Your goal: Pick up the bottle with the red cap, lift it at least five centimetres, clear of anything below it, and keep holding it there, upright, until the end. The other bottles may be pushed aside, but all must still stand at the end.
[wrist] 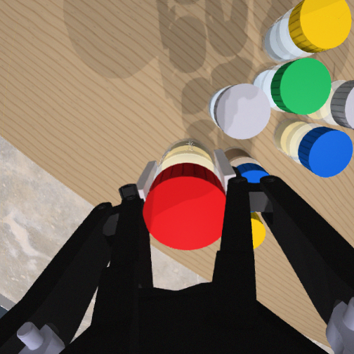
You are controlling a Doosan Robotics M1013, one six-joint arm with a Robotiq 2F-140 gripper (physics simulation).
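Note:
The bottle with the red cap (186, 212) is in the middle of the wrist view, seen from above, with its pale body showing past the cap. My gripper (186, 167) is shut on this bottle, one pad on each side of its body. The other bottles look smaller than the held one and lie apart from it below. The base of the held bottle is hidden, so the exact height of its gap to the table cannot be read.
Bottles with a white cap (243, 111), a green cap (304, 86), a grey cap (345, 104), a blue cap (326, 151) and a yellow cap (322, 24) stand at the right on the wooden table (60, 100). Another blue cap (252, 173) and yellow cap (258, 231) show partly behind the right finger.

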